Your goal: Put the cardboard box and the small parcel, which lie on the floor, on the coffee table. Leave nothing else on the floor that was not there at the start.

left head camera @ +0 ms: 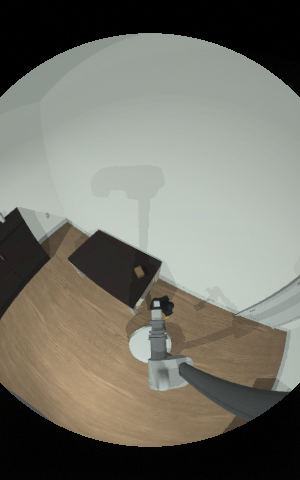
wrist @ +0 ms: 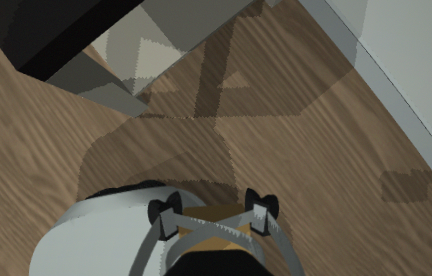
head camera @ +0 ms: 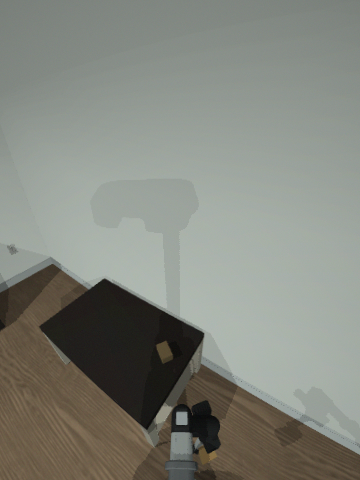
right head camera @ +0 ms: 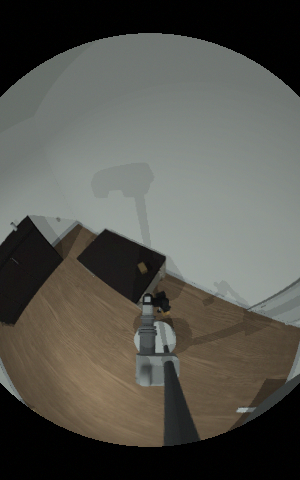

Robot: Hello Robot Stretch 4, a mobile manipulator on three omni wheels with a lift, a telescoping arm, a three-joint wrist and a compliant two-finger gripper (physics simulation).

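Places are measured from the robot's base along level axes (x back, y right, z up), in millimetres.
Where they show: gripper, between the fingertips: (wrist: 213, 205) (head camera: 203, 446); robot's base, origin of its link: (left head camera: 149, 342) (right head camera: 155, 338).
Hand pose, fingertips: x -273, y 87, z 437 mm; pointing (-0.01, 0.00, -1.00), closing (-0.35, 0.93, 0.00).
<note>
Each offset is from my fingertips to the top centre of the thing. Level surfaces: height alone.
The coffee table {dz -14 mm} (head camera: 100, 340) (left head camera: 107, 262) (right head camera: 112, 257) has a dark top and pale legs; a corner of it (wrist: 25, 30) shows at upper left in the wrist view. A small brown box {dx -395, dy -185, dz +36 mm} (head camera: 164, 352) (left head camera: 139, 272) (right head camera: 143, 268) sits on its top, near the right end. My gripper (head camera: 200, 446) (wrist: 213, 205) is shut on another brown, box-shaped item {dx +26, dy +11, dz +45 mm} (head camera: 207, 455) (wrist: 215, 244), just beyond the table's near right corner, not over the top. The arm and fingers partly hide the held item. I cannot tell which item is the cardboard box and which the small parcel.
My round white base (left head camera: 142, 345) (right head camera: 165, 337) (wrist: 95, 240) stands close to the table's near right corner. The wall (head camera: 260, 250) runs behind the table, with a skirting board (head camera: 280, 407). A dark cabinet (left head camera: 17, 260) (right head camera: 30, 270) stands at the left. A white bar (right head camera: 245, 410) lies at lower right.
</note>
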